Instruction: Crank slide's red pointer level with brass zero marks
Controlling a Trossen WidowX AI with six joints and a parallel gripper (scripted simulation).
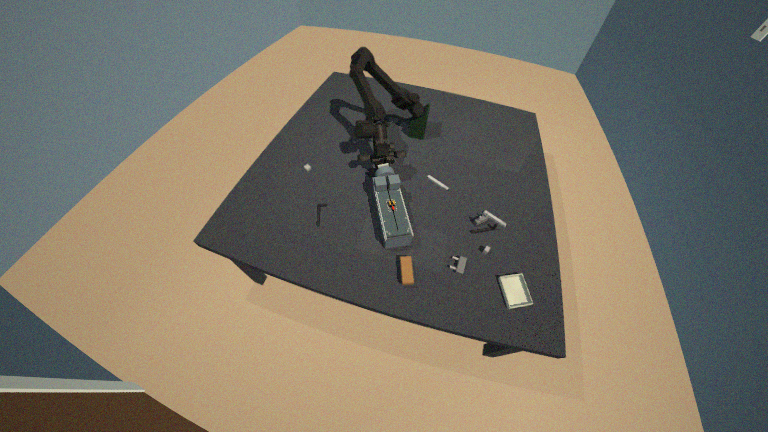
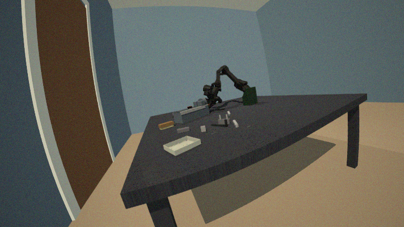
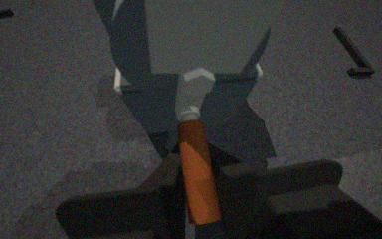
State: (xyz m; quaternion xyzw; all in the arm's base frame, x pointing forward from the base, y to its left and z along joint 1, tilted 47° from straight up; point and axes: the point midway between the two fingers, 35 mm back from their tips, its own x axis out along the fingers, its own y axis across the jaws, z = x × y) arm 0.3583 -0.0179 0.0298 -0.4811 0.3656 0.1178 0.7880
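The crank lies 40 mm above my gripper tip. Also, from my gripper tip: orange crank handle (20 mm behind, 10 mm to the right, 30 mm above); then red pointer (160 mm ahead, 100 mm to the left, 50 mm above); then orange block (320 mm ahead, 220 mm to the left, 20 mm below).
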